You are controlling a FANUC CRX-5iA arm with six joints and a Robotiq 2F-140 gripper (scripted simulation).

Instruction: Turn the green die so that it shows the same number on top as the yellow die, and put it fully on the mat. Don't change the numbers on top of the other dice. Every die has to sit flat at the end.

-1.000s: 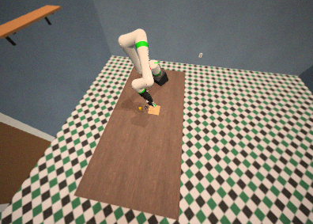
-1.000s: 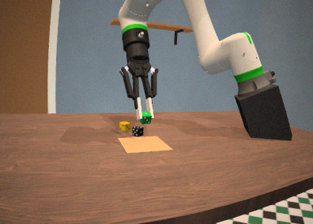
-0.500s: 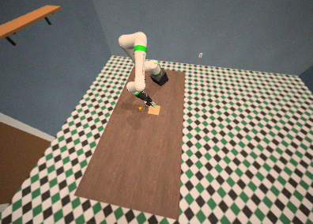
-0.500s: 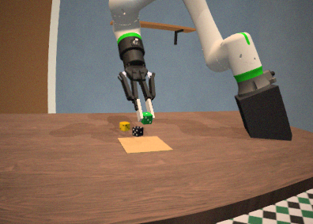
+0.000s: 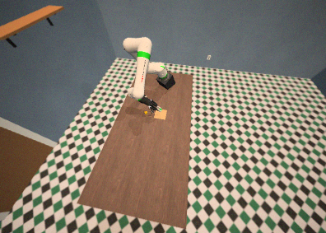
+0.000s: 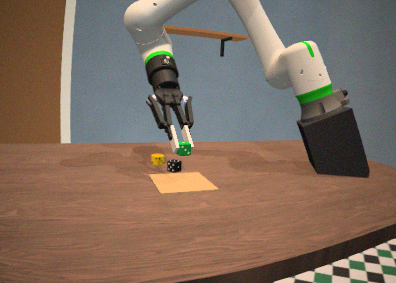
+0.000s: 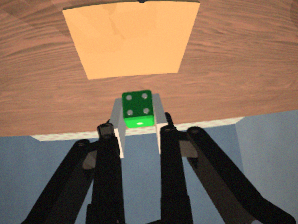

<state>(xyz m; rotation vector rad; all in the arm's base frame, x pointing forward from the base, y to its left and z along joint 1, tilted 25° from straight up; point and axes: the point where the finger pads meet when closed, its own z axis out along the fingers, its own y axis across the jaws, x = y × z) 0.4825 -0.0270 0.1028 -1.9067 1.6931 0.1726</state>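
Now: hand 110 mm above the mat and 20 mm to the right of it. Round my hand: yellow die: 160 mm to the right, 90 mm below; black die: 90 mm below, 80 mm to the right, 20 mm behind; green die: 20 mm to the left, 20 mm below.
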